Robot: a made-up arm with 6 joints. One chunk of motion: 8 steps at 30 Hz.
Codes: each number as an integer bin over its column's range. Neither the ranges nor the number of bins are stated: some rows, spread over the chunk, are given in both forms.
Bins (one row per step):
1: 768 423 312 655 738 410
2: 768 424 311 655 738 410
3: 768 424 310 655 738 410
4: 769 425 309 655 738 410
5: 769 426 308 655 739 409
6: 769 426 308 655 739 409
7: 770 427 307 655 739 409
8: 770 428 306 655 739 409
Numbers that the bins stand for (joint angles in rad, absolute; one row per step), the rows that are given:
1: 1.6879 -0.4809 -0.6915 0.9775 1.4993 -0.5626
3: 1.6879 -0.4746 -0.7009 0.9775 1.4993 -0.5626
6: 1.6942 -0.4620 -0.7102 0.9775 1.5056 -0.5689
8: 1.7004 -0.4495 -0.7195 0.9775 1.5056 -0.5689
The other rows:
2: 1.6879 -0.4746 -0.6962 0.9775 1.4993 -0.5626
4: 1.6942 -0.4683 -0.7055 0.9775 1.4993 -0.5626
5: 1.6942 -0.4620 -0.7102 0.9775 1.5056 -0.5689
7: 1.7004 -0.4558 -0.7149 0.9775 1.5056 -0.5689

